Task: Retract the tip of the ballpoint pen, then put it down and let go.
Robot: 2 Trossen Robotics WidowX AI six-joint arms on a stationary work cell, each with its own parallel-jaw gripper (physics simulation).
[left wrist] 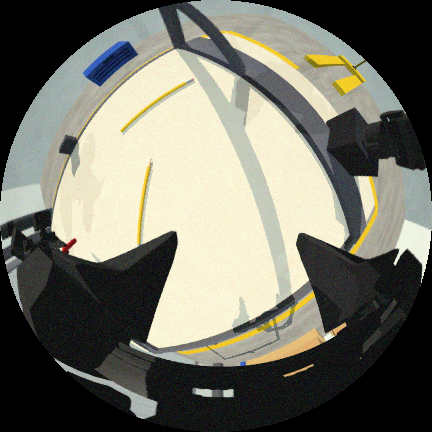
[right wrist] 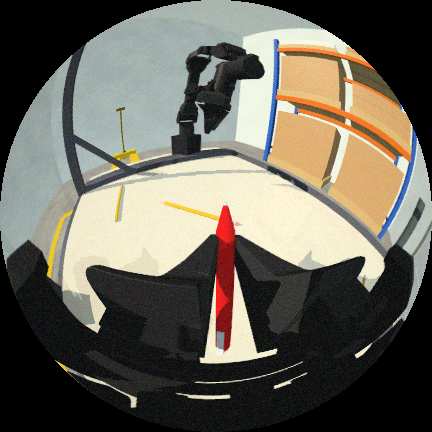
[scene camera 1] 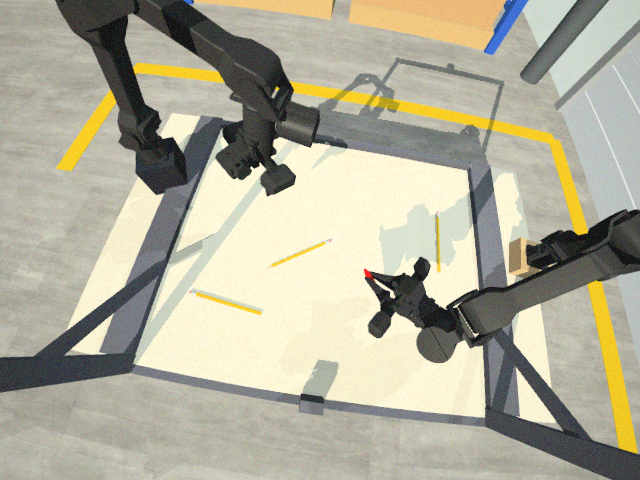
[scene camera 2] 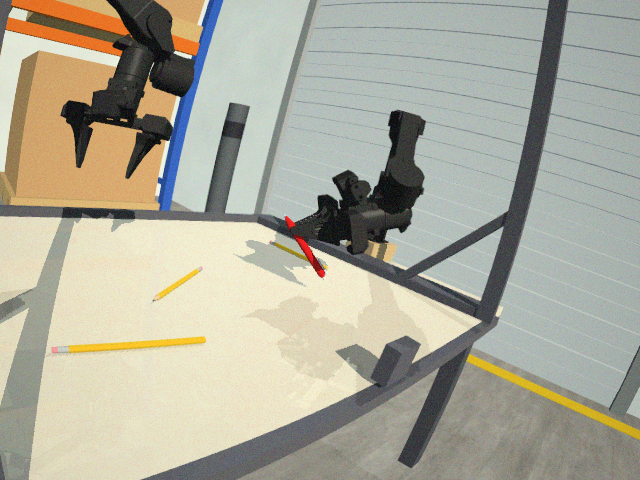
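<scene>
The red ballpoint pen (scene camera 1: 368, 274) (scene camera 2: 309, 254) (left wrist: 69, 246) (right wrist: 225, 260) is held above the table, tilted in the scene camera 2 view. In the right wrist view its cone end points up the picture with a small pale tip showing, and a grey-and-white piece shows at the other end. My right gripper (scene camera 1: 370, 278) (scene camera 2: 293, 230) (right wrist: 224, 240) is shut on the pen's body. My left gripper (scene camera 1: 256, 179) (scene camera 2: 103, 172) (left wrist: 240, 238) is open and empty, high above the table at the upper left in scene camera 1, far from the pen.
Three yellow pencils lie on the table: one (scene camera 1: 302, 253) (scene camera 2: 177, 284) (left wrist: 144, 200) (right wrist: 190, 210) near the middle, one (scene camera 1: 227, 302) (scene camera 2: 136, 344) (left wrist: 152, 102) (right wrist: 119, 202) lower left in scene camera 1, one (scene camera 1: 438, 242) (scene camera 2: 284, 249) at right. A dark block (scene camera 1: 312, 404) (scene camera 2: 395, 360) stands at the rim.
</scene>
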